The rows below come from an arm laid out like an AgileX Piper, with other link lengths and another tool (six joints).
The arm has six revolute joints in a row. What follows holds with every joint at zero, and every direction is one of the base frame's. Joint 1 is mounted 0.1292 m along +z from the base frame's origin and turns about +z. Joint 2 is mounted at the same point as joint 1 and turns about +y. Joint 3 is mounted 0.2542 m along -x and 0.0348 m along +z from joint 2 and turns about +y. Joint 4 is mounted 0.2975 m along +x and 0.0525 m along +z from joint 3 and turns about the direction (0.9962, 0, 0.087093). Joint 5 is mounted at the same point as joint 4 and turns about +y. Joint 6 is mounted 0.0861 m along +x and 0.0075 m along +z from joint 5 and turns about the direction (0.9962, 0, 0.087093). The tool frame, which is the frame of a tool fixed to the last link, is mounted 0.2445 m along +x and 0.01 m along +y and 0.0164 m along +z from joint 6; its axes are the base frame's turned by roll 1.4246, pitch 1.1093 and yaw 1.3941 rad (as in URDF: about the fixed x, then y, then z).
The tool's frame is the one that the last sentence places.
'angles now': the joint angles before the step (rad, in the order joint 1, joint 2, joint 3, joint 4, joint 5, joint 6). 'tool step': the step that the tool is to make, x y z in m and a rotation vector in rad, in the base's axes. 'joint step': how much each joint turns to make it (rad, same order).
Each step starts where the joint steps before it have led.
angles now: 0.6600, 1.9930, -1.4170, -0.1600, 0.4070, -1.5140
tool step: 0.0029, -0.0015, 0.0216, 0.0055, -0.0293, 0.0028
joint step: 0.0000, -0.0438, 0.0079, -0.0181, 0.0099, 0.0052
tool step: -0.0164, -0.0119, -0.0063, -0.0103, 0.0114, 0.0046
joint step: 0.0000, -0.0550, 0.0900, -0.0031, -0.0200, 0.0000
